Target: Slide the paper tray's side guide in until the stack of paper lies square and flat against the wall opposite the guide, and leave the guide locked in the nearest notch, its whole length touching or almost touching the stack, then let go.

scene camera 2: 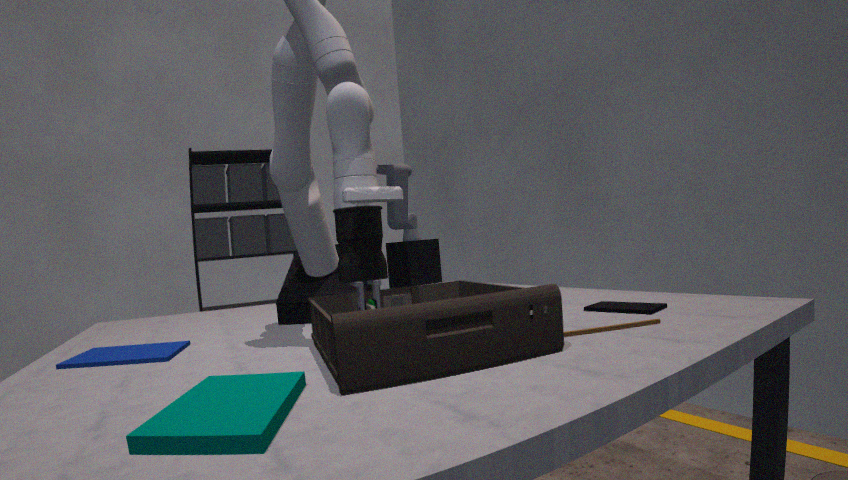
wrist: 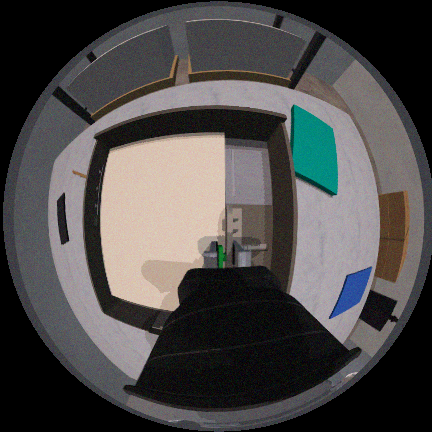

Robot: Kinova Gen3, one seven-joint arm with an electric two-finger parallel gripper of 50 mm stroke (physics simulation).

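The brown paper tray stands on the table. The cream paper stack lies in it; its left edge is at or very near the left wall in the wrist view, and a gap there is too small to tell. The side guide's green latch is between the fingers of my gripper, which is shut on it inside the tray. The guide runs thin along the stack's right edge, touching or almost touching. A pale notched piece lies beside it. Its latch seating and near end are hidden.
A teal slab and a blue slab lie on one side of the tray. A black slab and a thin brown stick lie on the other. The tray walls stand around the gripper.
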